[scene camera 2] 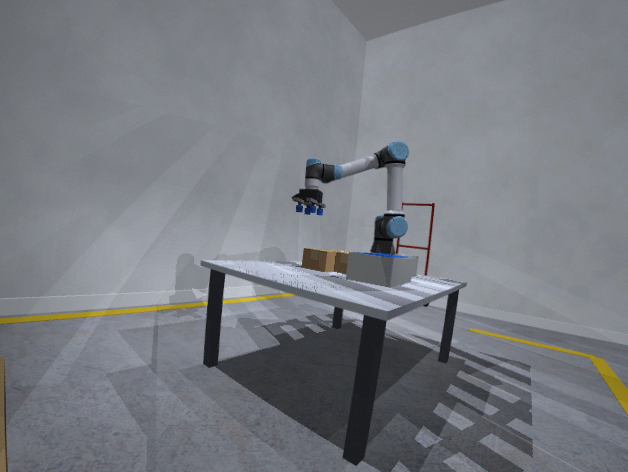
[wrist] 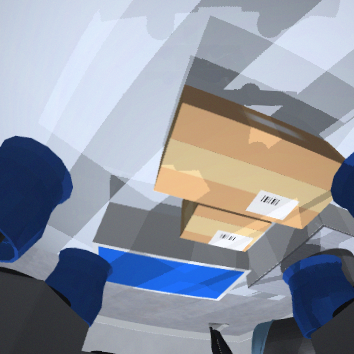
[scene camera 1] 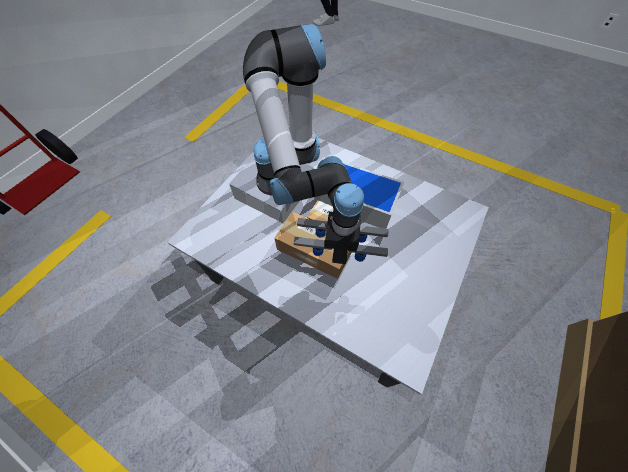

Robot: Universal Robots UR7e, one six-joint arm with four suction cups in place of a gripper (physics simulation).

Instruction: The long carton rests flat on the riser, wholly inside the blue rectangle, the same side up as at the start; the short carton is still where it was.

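Frame: origin at the arm's base, x ahead, y left, z up, level; metres.
Where they show: end effector, tool point: (scene camera 2: pixel 309 213) (wrist: pixel 197 235).
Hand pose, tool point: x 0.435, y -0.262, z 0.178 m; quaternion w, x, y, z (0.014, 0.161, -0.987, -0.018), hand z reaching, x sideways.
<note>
After its pixels a point has its place.
The long carton (scene camera 1: pixel 308 254) @(y -0.260, x 0.312, z -0.008 m) (scene camera 2: pixel 318 259) @(y -0.163, x 0.453, z -0.052 m) (wrist: pixel 250 155) @(y -0.222, x 0.337, z -0.006 m) lies flat on the table, label side up. The short carton (scene camera 1: pixel 319 207) @(y -0.034, x 0.253, z -0.006 m) (scene camera 2: pixel 341 262) @(y -0.072, x 0.376, z -0.055 m) (wrist: pixel 225 226) @(y -0.068, x 0.306, z -0.006 m) lies right behind it, on the side toward the arm's base; in scene camera 1 it is partly hidden. The grey riser (scene camera 1: pixel 383 219) @(y 0.051, x 0.525, z -0.037 m) (scene camera 2: pixel 374 270) @(y 0.179, x 0.547, z -0.051 m) (wrist: pixel 150 227) @(y 0.049, x 0.435, z -0.057 m) stands beside the cartons, with the blue rectangle (scene camera 1: pixel 376 188) @(y 0.161, x 0.443, z 0.011 m) (scene camera 2: pixel 380 254) @(y 0.130, x 0.373, z 0.011 m) (wrist: pixel 165 275) @(y 0.135, x 0.372, z 0.011 m) on its top. My gripper (scene camera 1: pixel 339 245) @(y -0.262, x 0.435, z 0.178 m) (scene camera 2: pixel 309 209) is open, its four blue cups pointing down, well above the long carton and touching nothing.
The white table (scene camera 1: pixel 431 284) @(y -0.116, x 0.809, z -0.109 m) (scene camera 2: pixel 299 284) @(y 0.047, x 0.875, z -0.109 m) carries the arm and a low grey block (scene camera 1: pixel 253 198) @(y -0.111, x -0.042, z -0.020 m) at its base. A red hand truck (scene camera 1: pixel 43 185) (scene camera 2: pixel 430 228) stands on the floor beyond. A brown box (scene camera 1: pixel 599 395) stands at the lower right in scene camera 1.
</note>
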